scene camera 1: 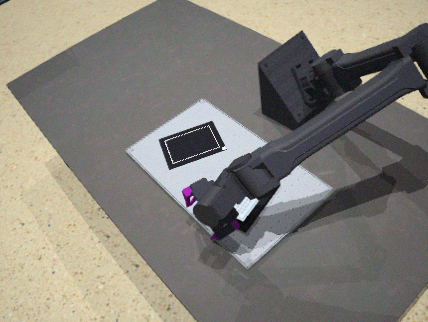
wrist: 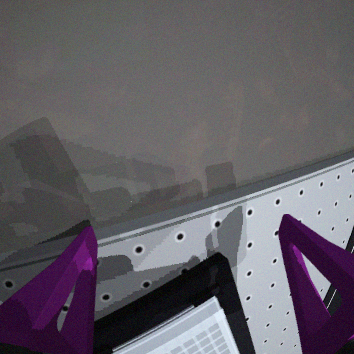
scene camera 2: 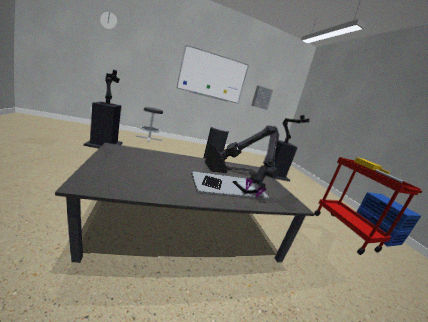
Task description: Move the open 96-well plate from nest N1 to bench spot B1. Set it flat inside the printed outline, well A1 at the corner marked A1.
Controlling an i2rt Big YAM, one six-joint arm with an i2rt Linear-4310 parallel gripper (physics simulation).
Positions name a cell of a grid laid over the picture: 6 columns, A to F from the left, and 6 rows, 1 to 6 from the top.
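Observation:
Through scene camera 1 I can see my gripper (scene camera 1: C5). In the wrist view there is my gripper (wrist: D4) again, and that view also gives me a white well plate (wrist: D6).

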